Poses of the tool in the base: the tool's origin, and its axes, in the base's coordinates. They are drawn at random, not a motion.
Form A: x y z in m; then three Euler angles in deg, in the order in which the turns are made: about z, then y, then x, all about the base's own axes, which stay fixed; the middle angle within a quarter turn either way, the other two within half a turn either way.
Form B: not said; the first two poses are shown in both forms.
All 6 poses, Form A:
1: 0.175 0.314 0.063 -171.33 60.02 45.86
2: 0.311 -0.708 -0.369 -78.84 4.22 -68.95
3: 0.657 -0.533 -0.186 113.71 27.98 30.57
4: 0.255 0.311 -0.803 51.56 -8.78 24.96
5: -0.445 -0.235 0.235 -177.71 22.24 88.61
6: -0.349 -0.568 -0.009 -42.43 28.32 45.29
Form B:
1: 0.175 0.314 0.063 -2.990 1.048 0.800
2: 0.311 -0.708 -0.369 -1.376 0.074 -1.203
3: 0.657 -0.533 -0.186 1.985 0.488 0.534
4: 0.255 0.311 -0.803 0.900 -0.153 0.436
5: -0.445 -0.235 0.235 -3.102 0.388 1.547
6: -0.349 -0.568 -0.009 -0.741 0.494 0.790
